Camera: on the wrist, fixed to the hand. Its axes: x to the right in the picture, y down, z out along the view.
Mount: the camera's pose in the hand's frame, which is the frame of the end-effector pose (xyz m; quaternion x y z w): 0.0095 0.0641 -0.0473 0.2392 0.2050 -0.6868 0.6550
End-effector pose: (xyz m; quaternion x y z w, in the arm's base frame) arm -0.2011 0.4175 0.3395 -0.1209 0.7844 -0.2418 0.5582
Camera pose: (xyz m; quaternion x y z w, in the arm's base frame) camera -0.2434 0.4794 0.3111 -0.4348 0.4874 -0.7542 0.0677
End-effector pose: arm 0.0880 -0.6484 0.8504 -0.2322 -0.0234 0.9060 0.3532
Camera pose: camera 0.0623 -0.6960 0.7912 -0.2373 0.1143 0.3088 0.9139
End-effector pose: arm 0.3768 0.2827 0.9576 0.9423 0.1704 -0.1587 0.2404
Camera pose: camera 0.4210 0.2560 1.0190 -0.5902 -0.7701 0.1166 0.2119
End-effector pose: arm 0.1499 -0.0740 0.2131 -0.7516 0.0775 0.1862 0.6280
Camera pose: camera 0.1448 -0.1317 0.1576 -0.4335 -0.2922 -0.4820 0.7031
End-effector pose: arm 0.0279 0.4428 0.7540 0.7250 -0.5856 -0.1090 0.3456
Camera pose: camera 0.0077 0.4469 0.8315 0.9822 0.1592 -0.0201 0.0981
